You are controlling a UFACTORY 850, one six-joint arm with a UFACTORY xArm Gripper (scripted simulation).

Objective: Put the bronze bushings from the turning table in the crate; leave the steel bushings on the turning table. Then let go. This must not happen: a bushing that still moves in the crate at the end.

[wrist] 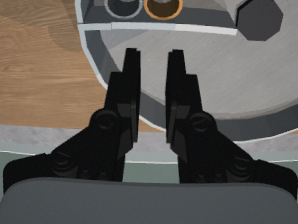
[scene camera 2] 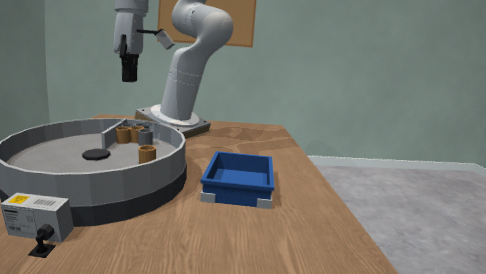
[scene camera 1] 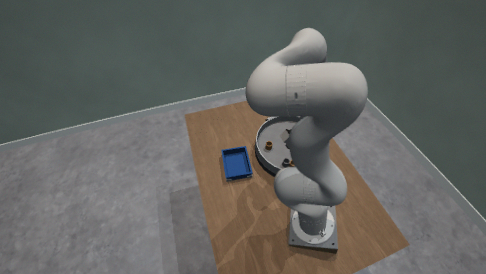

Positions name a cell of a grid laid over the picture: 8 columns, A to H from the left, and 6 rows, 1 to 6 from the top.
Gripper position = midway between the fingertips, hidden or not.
Note:
I see my gripper (scene camera 2: C2), a turning table (scene camera 2: B4) and a blue crate (scene camera 2: D4).
My gripper is seen too in the wrist view (wrist: E2). The turning table shows as well in the wrist view (wrist: G3) and in scene camera 1 (scene camera 1: E4). The blue crate is seen too in scene camera 1 (scene camera 1: D4).

